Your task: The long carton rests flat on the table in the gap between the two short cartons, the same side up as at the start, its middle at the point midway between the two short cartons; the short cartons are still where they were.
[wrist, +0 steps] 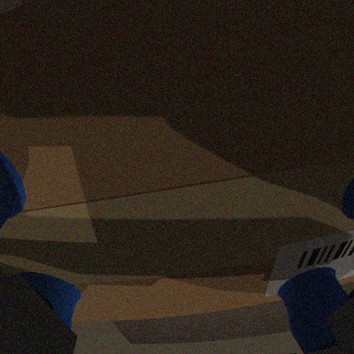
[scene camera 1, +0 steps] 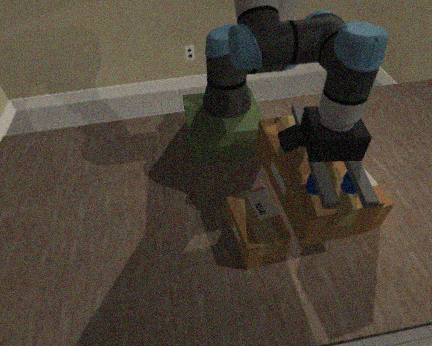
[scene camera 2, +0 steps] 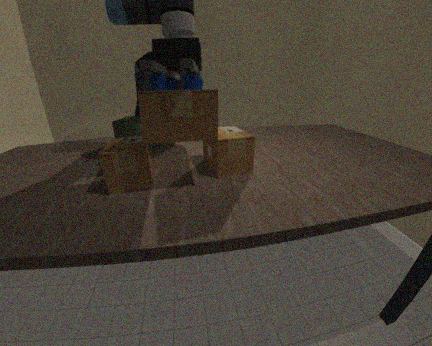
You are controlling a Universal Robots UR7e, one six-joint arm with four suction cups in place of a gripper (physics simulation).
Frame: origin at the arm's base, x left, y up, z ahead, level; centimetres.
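Seen in the pictures: arm's base, origin of its link: [scene camera 1: 226,104].
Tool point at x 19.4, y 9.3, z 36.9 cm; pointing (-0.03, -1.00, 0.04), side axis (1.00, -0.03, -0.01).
Offsets run from my tool point to a thing's middle. Level surfaces: height alone.
The long carton {dx -1.6, dy -3.7, dz -2.1 cm} [scene camera 1: 345,222] [scene camera 2: 177,117] [wrist: 175,250] hangs level from my gripper [scene camera 1: 331,184] [scene camera 2: 177,81] [wrist: 180,240], whose blue cups sit on its top. Its underside is above the table, near the height of the short cartons' tops, and it hangs over the gap between them. One short carton {dx -13.9, dy -15.0, dz +5.0 cm} [scene camera 1: 267,255] [scene camera 2: 127,170] stands on the table at the left, with a barcode label on top. The other short carton {dx +11.3, dy -15.0, dz -2.6 cm} [scene camera 1: 371,177] [scene camera 2: 237,155] stands at the right; in scene camera 1 the long carton hides most of it. Whether the long carton's sides clear both cannot be told.
The arm's green base block [scene camera 1: 220,130] [scene camera 2: 126,127] stands behind the cartons on the wooden table {dy -20.0 cm} [scene camera 1: 75,250] [scene camera 2: 325,200]. Dark shadows of the arm and carton fall across the table. The table's front edge shows in scene camera 2, and a wall stands behind.
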